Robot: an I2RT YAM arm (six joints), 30 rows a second.
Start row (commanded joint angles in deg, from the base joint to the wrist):
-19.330 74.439 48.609 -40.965 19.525 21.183
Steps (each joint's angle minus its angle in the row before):
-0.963 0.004 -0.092 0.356 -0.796 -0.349
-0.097 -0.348 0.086 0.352 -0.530 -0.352
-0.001 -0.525 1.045 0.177 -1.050 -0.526
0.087 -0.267 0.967 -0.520 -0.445 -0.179
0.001 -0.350 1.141 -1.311 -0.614 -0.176
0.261 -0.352 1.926 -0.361 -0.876 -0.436
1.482 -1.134 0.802 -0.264 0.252 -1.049
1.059 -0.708 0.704 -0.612 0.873 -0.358
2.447 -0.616 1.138 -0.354 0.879 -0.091
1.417 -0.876 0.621 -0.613 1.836 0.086
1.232 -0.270 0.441 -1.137 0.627 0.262
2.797 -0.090 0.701 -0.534 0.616 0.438
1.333 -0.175 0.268 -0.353 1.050 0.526
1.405 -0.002 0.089 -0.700 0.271 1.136
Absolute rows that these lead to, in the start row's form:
-20.293 74.443 48.517 -40.609 18.729 20.834
-20.390 74.095 48.603 -40.257 18.199 20.482
-20.391 73.570 49.648 -40.080 17.149 19.956
-20.304 73.303 50.615 -40.600 16.704 19.777
-20.303 72.953 51.756 -41.911 16.090 19.601
-20.042 72.601 53.682 -42.272 15.214 19.165
-18.560 71.467 54.484 -42.536 15.466 18.116
-17.501 70.759 55.188 -43.148 16.339 17.758
-15.054 70.143 56.326 -43.502 17.218 17.667
-13.637 69.267 56.947 -44.115 19.054 17.753
-12.405 68.997 57.388 -45.252 19.681 18.015
-9.608 68.907 58.089 -45.786 20.297 18.453
-8.275 68.732 58.357 -46.139 21.347 18.979
-6.870 68.730 58.446 -46.839 21.618 20.115

